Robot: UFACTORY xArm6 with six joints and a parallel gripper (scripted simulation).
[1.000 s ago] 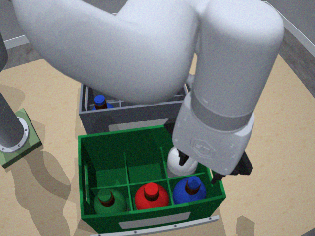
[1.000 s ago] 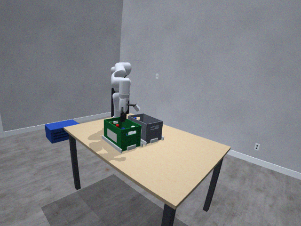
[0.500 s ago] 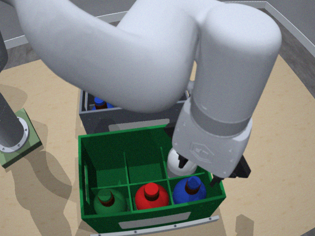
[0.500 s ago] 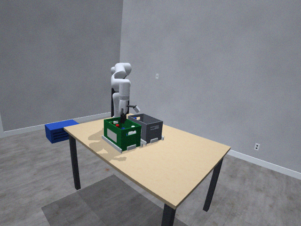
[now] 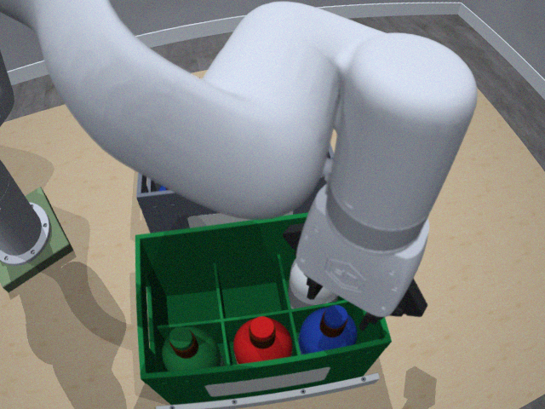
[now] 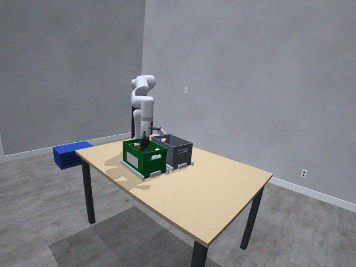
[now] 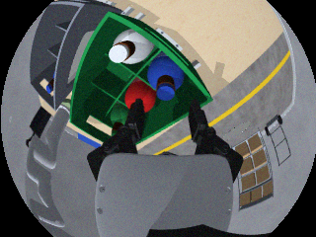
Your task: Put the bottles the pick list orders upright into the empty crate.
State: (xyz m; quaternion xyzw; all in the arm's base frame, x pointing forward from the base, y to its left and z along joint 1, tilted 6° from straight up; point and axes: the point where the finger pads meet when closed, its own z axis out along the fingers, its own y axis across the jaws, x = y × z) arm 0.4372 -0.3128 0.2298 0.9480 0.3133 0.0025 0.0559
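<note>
Right now my hand is 8 cm past the red-label bottle, 1 cm to the right of it and 12 cm above it. Also, from my hand: green crate (8 cm behind, 6 cm to the left, 13 cm below); white-label bottle (2 cm ahead, 9 cm to the left, 12 cm below); green bottle (18 cm behind, 3 cm to the left, 12 cm below).
</note>
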